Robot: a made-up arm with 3 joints.
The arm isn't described. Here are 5 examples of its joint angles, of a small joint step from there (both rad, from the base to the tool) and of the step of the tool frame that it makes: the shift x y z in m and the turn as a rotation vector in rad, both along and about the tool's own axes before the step.
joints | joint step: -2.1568 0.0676 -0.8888 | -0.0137 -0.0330 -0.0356
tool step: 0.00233 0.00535 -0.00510 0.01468 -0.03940 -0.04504
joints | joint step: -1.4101 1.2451 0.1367 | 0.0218 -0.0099 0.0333
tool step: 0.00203 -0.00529 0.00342 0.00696 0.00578 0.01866
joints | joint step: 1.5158 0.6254 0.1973 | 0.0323 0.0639 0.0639
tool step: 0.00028 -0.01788 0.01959 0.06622 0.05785 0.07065
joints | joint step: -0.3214 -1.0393 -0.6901 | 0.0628 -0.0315 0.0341
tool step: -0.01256 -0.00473 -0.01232 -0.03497 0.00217 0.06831
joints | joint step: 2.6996 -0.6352 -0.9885 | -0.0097 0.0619 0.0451
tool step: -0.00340 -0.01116 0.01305 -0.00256 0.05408 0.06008
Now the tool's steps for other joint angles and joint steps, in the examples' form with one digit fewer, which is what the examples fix.
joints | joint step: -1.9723 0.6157 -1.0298 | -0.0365 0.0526 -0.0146
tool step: -0.0057 -0.0090 0.0080 0.0109 0.0243 0.0159
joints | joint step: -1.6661 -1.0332 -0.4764 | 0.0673 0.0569 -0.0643
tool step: -0.0003 0.0054 0.0082 -0.0144 0.0924 -0.0015
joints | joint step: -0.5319 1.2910 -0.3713 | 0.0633 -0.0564 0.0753
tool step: 0.0102 -0.0035 0.0038 -0.0005 0.0002 0.0242
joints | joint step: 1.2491 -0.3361 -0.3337 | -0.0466 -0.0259 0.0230
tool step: -0.0061 -0.0037 -0.0049 0.0084 -0.0629 0.0041
